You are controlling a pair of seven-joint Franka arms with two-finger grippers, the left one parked.
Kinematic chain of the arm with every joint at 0, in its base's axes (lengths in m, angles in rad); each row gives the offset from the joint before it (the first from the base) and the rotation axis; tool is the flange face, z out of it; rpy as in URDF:
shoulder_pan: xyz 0 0 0.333 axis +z
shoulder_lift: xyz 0 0 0 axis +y
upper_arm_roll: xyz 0 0 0.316 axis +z
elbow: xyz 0.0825 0 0 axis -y
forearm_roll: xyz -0.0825 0 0.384 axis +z
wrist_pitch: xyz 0 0 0 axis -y
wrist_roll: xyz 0.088 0 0 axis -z
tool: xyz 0 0 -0.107 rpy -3.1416 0 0
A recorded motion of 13 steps. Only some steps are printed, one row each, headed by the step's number.
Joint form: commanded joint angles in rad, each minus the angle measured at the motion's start. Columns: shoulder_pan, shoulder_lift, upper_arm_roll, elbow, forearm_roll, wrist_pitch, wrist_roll.
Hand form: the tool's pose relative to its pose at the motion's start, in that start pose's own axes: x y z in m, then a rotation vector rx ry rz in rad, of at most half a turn. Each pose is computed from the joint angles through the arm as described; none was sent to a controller.
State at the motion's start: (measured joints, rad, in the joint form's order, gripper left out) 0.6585 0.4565 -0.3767 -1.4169 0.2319 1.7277 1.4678
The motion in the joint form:
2: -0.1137 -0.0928 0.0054 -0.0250 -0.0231 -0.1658 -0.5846
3: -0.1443 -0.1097 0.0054 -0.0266 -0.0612 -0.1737 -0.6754
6: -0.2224 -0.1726 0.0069 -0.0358 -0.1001 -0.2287 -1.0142
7: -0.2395 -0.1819 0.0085 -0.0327 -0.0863 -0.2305 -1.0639
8: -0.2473 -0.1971 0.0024 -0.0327 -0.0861 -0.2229 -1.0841
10: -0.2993 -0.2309 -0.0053 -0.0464 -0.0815 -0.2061 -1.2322
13: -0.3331 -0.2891 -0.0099 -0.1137 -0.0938 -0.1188 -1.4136
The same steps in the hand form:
2: 0.0716 0.0416 -0.0362 -0.0794 -0.0671 -0.4853
3: 0.0946 0.0495 -0.0460 -0.0825 -0.0432 -0.5489
6: 0.1435 0.0807 -0.0763 -0.0795 -0.0570 -0.8167
7: 0.1509 0.0848 -0.0832 -0.0564 -0.0673 -0.8529
8: 0.1585 0.0900 -0.0930 -0.0340 -0.0565 -0.8610
10: 0.1925 0.1081 -0.1086 0.0148 -0.0464 -0.9516
13: 0.2192 0.1265 -0.1173 0.0766 0.0124 -1.0894

